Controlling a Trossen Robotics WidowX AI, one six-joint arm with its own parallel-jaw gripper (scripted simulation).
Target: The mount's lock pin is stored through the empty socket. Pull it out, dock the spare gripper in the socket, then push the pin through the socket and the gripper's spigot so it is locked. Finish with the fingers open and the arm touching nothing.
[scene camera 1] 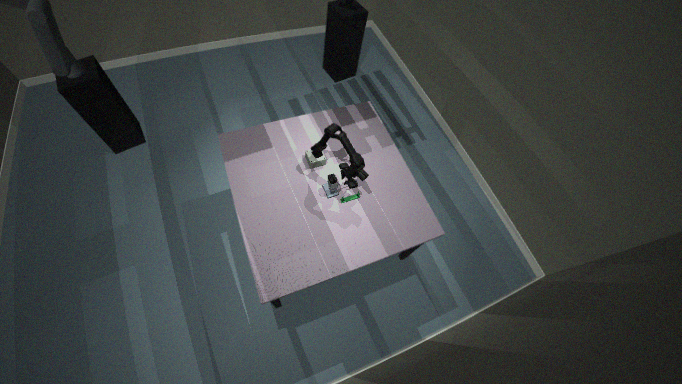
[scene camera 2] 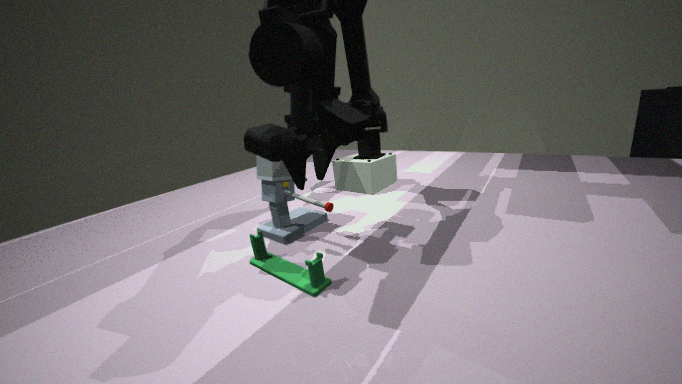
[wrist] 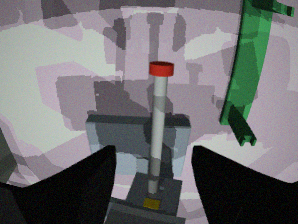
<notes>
In view: my gripper [scene camera 2: 310, 184], a lock pin [wrist: 160, 70], a socket [scene camera 2: 285, 226] and a green cradle [scene camera 2: 312, 281].
My gripper shows as well in the wrist view [wrist: 154, 154]. The socket is seen too in the wrist view [wrist: 132, 136].
</notes>
